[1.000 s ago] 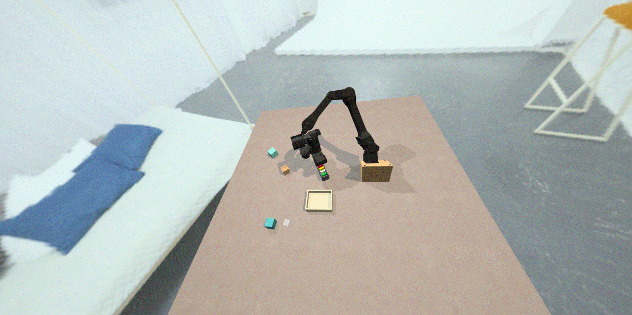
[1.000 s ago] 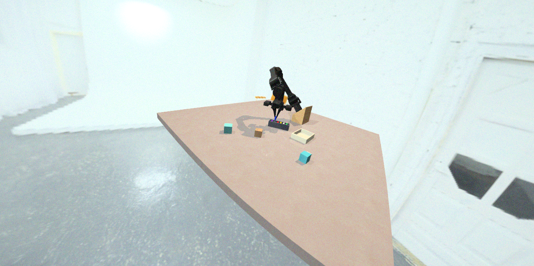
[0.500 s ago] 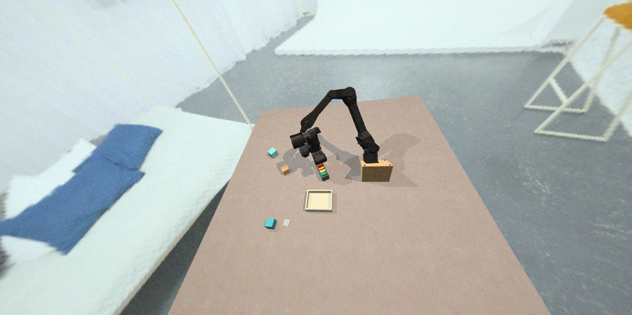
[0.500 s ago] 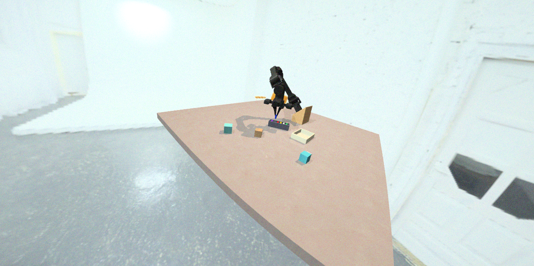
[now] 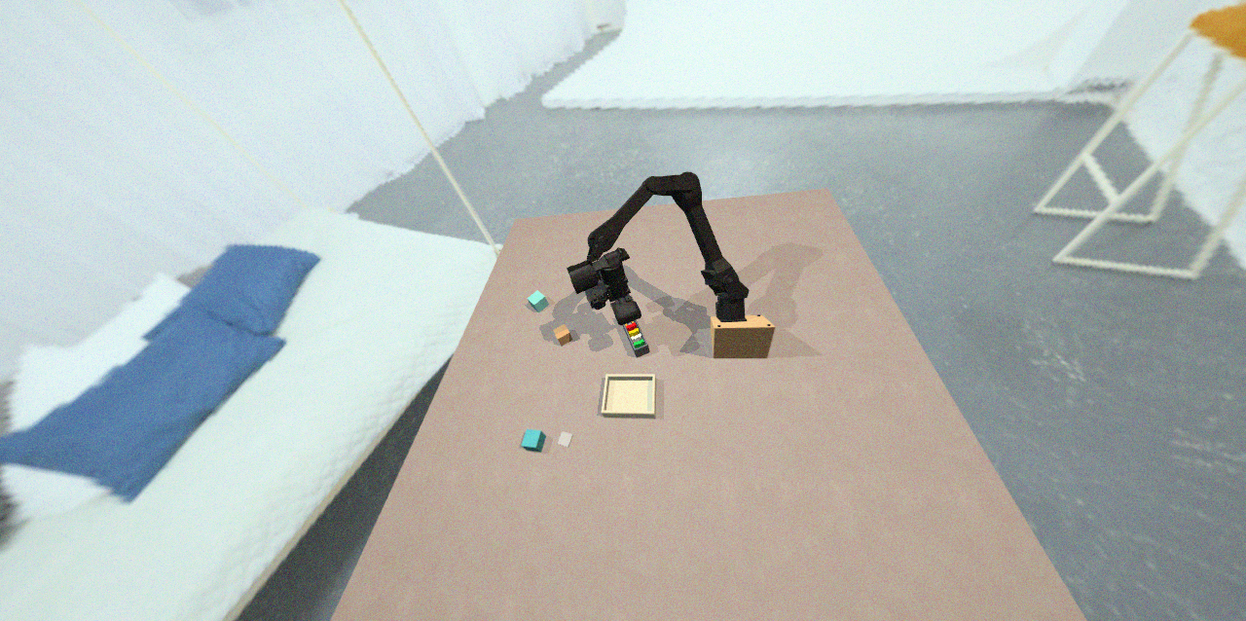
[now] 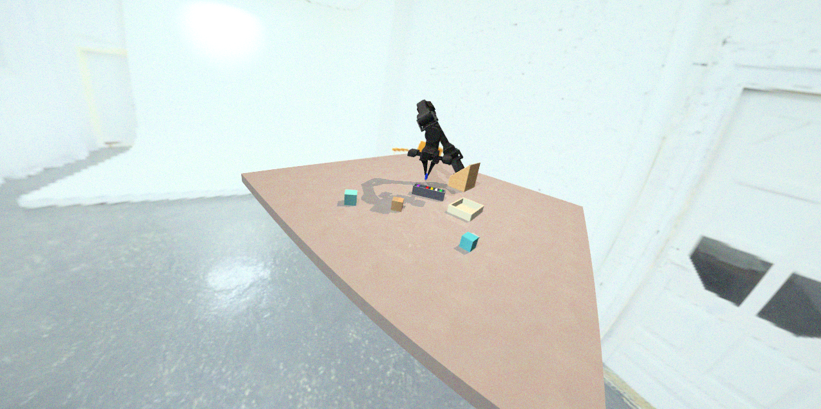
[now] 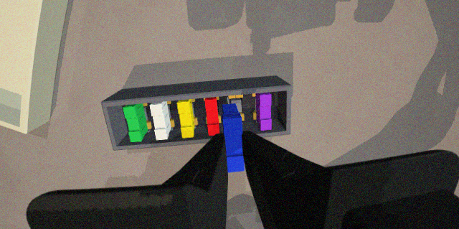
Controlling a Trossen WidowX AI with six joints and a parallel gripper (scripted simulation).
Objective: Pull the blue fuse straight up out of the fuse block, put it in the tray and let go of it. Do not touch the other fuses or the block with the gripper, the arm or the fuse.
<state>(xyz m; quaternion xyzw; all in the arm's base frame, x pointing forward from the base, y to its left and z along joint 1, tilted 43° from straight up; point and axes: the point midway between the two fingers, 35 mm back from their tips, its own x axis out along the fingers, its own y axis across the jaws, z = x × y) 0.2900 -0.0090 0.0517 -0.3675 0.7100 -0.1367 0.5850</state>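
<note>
My gripper tip is now 210 mm to the right of the beige tray, 90 mm above it and 10 mm past it. Round my gripper tip: purple fuse: 70 mm below, 30 mm to the right; blue fuse: 10 mm below; red fuse: 70 mm below, 10 mm to the left, 10 mm behind.
</note>
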